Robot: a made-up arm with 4 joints.
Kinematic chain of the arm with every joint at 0, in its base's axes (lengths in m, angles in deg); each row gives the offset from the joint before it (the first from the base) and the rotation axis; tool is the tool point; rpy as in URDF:
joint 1: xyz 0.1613 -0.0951 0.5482 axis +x
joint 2: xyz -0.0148 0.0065 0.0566 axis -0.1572 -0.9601 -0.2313
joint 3: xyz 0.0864 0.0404 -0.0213 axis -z
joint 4: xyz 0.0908 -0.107 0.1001 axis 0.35 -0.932 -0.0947
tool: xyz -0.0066 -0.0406 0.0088 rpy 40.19 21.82 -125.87
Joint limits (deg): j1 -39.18..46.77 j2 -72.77..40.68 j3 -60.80..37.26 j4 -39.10..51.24
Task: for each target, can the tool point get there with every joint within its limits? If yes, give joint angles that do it. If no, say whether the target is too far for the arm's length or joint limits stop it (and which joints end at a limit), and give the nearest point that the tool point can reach.
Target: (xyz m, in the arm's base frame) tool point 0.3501 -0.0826 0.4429
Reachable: yes | joints -13.73 -60.03 -33.62 -7.73
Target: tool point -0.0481 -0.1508 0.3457
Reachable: no: joint limits stop it (at a limit: joint 1, joint 2, joint 3) | nearest point 0.1287 -0.2856 0.5718 | short by 0.317 m
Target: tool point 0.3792 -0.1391 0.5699
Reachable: yes | joints -1.31 -31.68 -15.90 -7.79
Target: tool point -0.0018 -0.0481 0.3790
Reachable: no: joint limits stop it (at a limit: joint 1, joint 2, joint 4) | nearest point 0.2571 -0.1102 0.4550 | short by 0.277 m
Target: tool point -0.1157 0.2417 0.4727
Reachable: no: too far | nearest point 0.2849 0.0867 0.5075 | short by 0.431 m
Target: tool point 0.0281 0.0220 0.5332
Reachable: no: joint limits stop it (at a limit: joint 1, joint 2, joint 3) | nearest point 0.1229 -0.0810 0.7432 | short by 0.252 m
